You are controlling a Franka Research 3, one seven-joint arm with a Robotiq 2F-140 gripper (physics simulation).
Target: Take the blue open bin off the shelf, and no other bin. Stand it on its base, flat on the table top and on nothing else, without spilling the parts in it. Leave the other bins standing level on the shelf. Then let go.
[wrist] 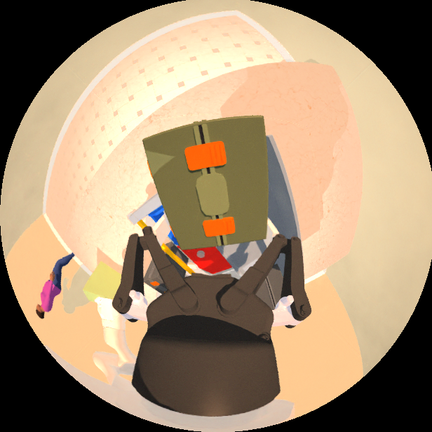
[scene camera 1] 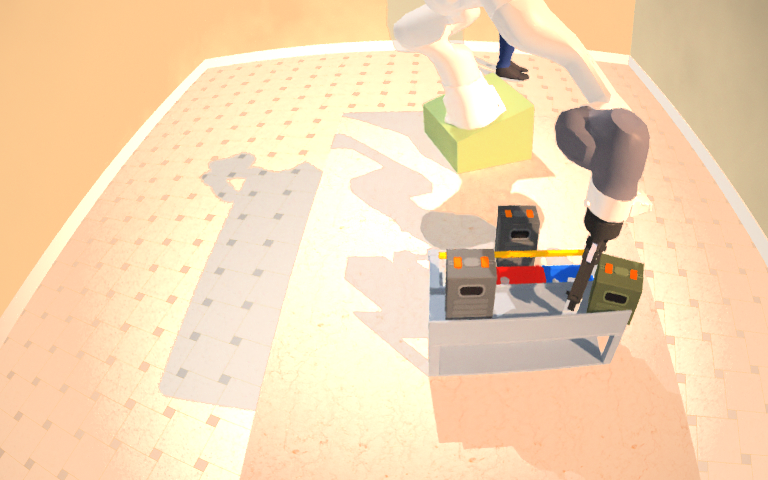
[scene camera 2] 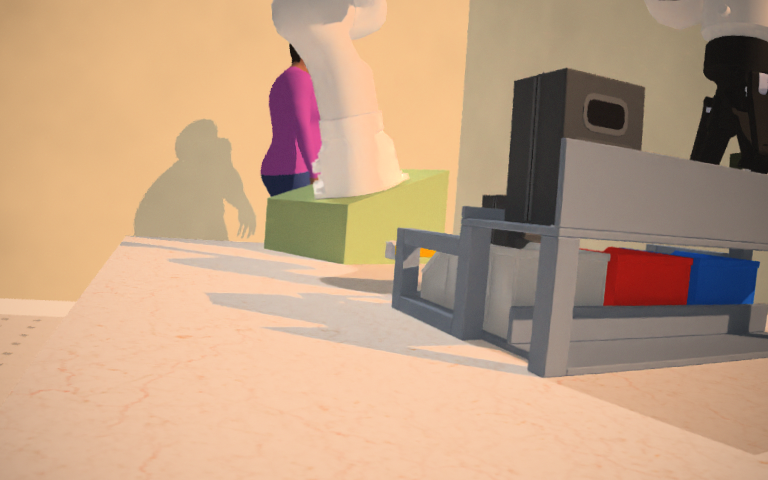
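Note:
The blue open bin (scene camera 1: 560,270) (scene camera 2: 722,280) stands in the shelf (scene camera 1: 509,332) (scene camera 2: 552,305) at the end of the row, beside the red bin (scene camera 1: 518,275) (scene camera 2: 648,277) (wrist: 207,260). Small grey parts show in it in scene camera 1. In the wrist view the olive case mostly hides the blue bin (wrist: 156,215). My gripper (scene camera 1: 572,307) (wrist: 215,216) is wide open and holds nothing. It is above the shelf's top board, close beside the olive case (scene camera 1: 616,288) (wrist: 250,185). In the wrist view that case lies ahead of and partly between the spread fingers.
A grey-brown case (scene camera 1: 470,300) (scene camera 2: 606,135) stands on the shelf's other end. A black case (scene camera 1: 516,223) stands behind the shelf. A yellow bar (scene camera 1: 538,253) (wrist: 178,258) runs along the bins. A pale bin (scene camera 2: 515,294) stands beside the red one. A person (scene camera 2: 288,124) (wrist: 48,295) is behind the arm.

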